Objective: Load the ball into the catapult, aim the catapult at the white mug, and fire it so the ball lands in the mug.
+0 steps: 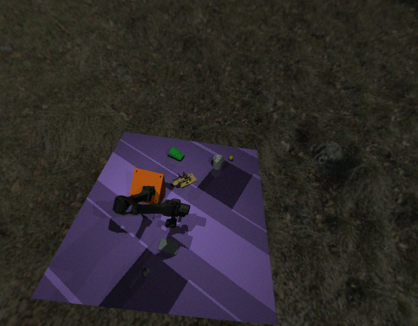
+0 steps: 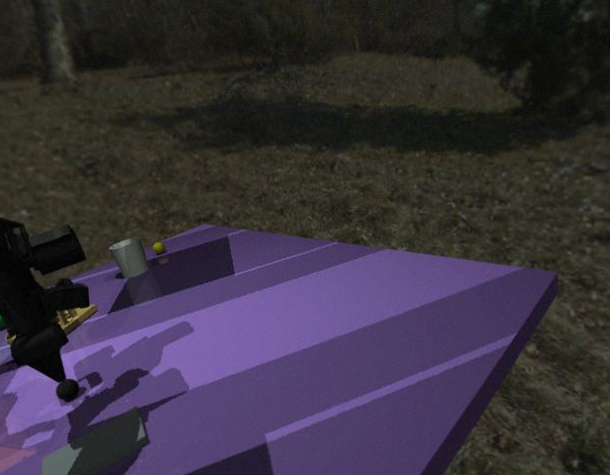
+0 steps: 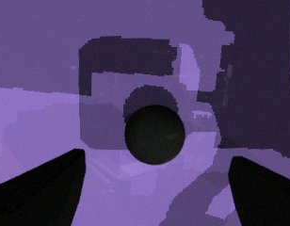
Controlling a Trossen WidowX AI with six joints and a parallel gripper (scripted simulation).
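Now: the black ball 30 mm below my gripper tip. Round my gripper tip: grey flat plate: 170 mm to the right, 40 mm below, 10 mm behind; grey ball: 320 mm to the right, 110 mm behind, 30 mm below; wooden catapult: 320 mm to the left, 10 mm ahead.
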